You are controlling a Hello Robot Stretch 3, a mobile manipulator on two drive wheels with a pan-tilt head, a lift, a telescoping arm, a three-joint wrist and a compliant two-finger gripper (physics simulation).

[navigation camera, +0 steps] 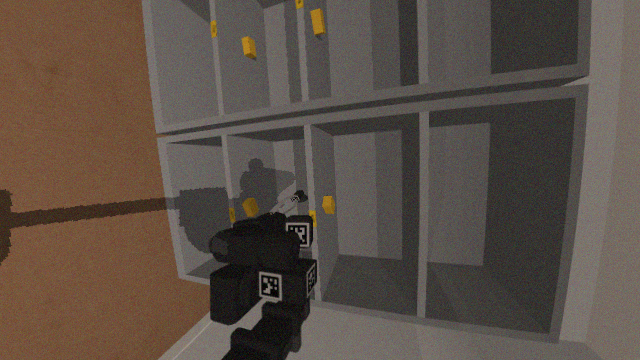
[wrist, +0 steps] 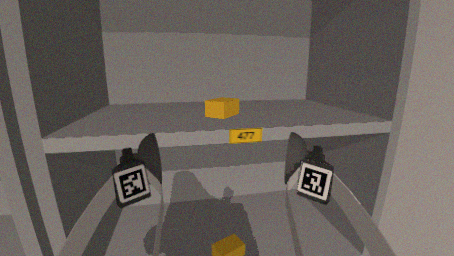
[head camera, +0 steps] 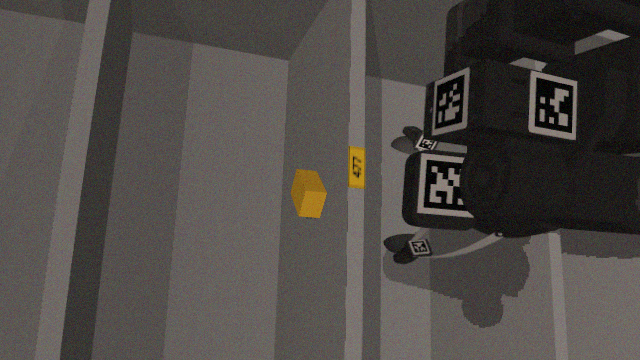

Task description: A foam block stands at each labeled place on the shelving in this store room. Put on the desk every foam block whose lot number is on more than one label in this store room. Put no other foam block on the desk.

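Frame: origin at the robot's base, x ahead, y left, z up, level; centimetres.
Seen in the pictures: gripper, fingertip midpoint: (wrist: 222, 151) (head camera: 397, 194).
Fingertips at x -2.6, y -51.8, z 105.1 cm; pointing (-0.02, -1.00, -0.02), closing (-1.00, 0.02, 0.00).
Note:
A point is followed by its place in that frame.
A yellow foam block (head camera: 309, 197) @[y -92.5, x -2.9, z 102.4 cm] (navigation camera: 328, 205) @[y -92.0, x -3.7, z 102.4 cm] (wrist: 216, 108) @[y -93.0, x -2.2, z 101.8 cm] stands on a shelf board above a yellow label (head camera: 356, 167) @[y -81.7, x -8.6, z 97.5 cm] (navigation camera: 312, 218) (wrist: 245, 135) @[y -81.7, x -8.6, z 97.5 cm] that reads 477. My gripper (head camera: 401, 194) @[y -51.8, x -2.6, z 105.1 cm] (wrist: 222, 151) @[y -51.8, x -2.6, z 105.1 cm] is open and empty, in front of the shelf edge and apart from this block; in the navigation camera view its body partly hides it. A second yellow block (navigation camera: 250, 206) @[y -89.1, x -4.8, z 57.9 cm] (wrist: 228, 247) @[y -90.9, x -5.5, z 57.9 cm] stands on the board below, in shadow, with a label (navigation camera: 232, 215) @[y -81.8, x -9.0, z 52.0 cm] too small to read. Two more blocks (navigation camera: 249, 47) @[y -87.1, x 87.5, z 57.6 cm] (navigation camera: 318, 22) @[y -79.7, x 83.1, z 102.0 cm] stand in the neighbouring shelf unit. The desk does not show.
Upright side panels bound the compartment on both sides in the wrist view. Another shelf board (navigation camera: 424, 200) @[y -80.6, x 0.0, z 143.4 cm] crosses higher up in the same unit. The neighbouring unit's labels (navigation camera: 214, 28) @[y -67.4, x 84.2, z 52.3 cm] (navigation camera: 299, 3) @[y -67.7, x 82.2, z 97.5 cm] are unreadable. Brown floor (navigation camera: 75, 100) @[y -41.7, x 45.4, z 0.1 cm] lies beyond the unit's base, and a pale wall (wrist: 430, 125) @[y -113.8, x -92.1, z 91.2 cm] beside it.

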